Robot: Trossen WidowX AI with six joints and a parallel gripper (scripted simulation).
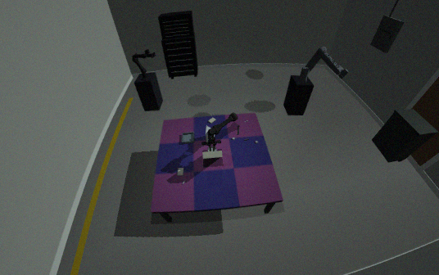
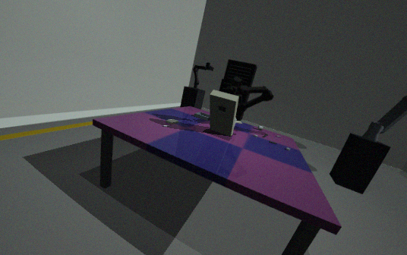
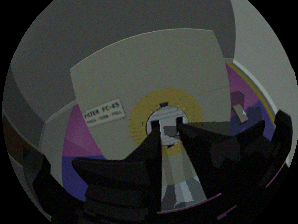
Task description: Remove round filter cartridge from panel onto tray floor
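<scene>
The round filter cartridge lies 2 cm ahead of my gripper tip and 1 cm below it. Also, from my gripper tip: service panel (9 cm below, 3 cm behind); tray (39 cm behind, 32 cm to the right, 23 cm below).
</scene>
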